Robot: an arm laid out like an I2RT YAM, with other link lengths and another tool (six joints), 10 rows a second.
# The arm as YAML. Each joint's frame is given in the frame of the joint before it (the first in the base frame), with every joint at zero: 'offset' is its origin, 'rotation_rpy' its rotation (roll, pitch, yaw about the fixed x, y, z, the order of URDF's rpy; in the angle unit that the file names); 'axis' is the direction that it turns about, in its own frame. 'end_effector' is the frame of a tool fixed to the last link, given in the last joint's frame.
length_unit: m
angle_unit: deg
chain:
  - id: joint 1
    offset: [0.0, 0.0, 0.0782]
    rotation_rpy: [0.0, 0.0, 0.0]
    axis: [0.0, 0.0, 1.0]
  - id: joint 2
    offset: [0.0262, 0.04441, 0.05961]
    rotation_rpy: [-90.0, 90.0, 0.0]
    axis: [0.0, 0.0, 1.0]
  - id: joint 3
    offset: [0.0, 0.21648, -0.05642]
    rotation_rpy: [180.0, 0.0, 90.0]
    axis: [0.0, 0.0, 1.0]
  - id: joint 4
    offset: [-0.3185, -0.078, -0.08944]
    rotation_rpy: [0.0, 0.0, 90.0]
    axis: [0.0, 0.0, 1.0]
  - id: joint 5
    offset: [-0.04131, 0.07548, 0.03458]
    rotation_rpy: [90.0, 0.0, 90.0]
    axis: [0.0, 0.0, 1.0]
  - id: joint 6
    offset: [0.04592, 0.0, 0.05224]
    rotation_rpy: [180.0, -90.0, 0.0]
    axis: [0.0, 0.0, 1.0]
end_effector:
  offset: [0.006, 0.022, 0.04]
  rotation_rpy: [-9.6, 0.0, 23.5]
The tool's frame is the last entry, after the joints.
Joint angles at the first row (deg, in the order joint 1, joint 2, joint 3, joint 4, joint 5, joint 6):
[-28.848 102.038 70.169 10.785 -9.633 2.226]
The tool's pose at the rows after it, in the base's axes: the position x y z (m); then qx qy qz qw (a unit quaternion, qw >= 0):
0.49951, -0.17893, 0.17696, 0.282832, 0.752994, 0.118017, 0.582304
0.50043, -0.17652, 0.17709, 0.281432, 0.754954, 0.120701, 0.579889
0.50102, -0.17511, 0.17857, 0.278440, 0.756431, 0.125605, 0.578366
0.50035, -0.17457, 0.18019, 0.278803, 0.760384, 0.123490, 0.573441
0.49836, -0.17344, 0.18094, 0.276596, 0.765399, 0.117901, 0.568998
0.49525, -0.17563, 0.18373, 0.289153, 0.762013, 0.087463, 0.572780
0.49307, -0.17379, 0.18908, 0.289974, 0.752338, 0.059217, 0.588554
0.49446, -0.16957, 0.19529, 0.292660, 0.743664, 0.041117, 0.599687
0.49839, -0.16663, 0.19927, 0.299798, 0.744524, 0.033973, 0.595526
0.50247, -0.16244, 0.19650, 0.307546, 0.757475, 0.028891, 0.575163
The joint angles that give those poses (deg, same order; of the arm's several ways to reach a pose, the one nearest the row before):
[-28.277 102.503 71.408 8.775 -9.616 1.680]
[-28.021 102.567 71.629 8.323 -9.767 1.679]
[-27.949 102.569 71.942 7.860 -10.385 1.648]
[-27.900 102.333 72.310 6.544 -10.202 1.276]
[-27.823 101.776 72.161 5.492 -9.813 0.451]
[-27.559 100.551 71.335 5.420 -5.804 0.068]
[-26.894 98.834 69.578 7.661 -2.188 -0.628]
[-25.911 97.966 69.106 8.846 0.821 -0.664]
[-25.136 98.437 70.649 7.135 2.630 -0.293]
[-24.298 99.777 72.964 3.279 4.045 -0.264]

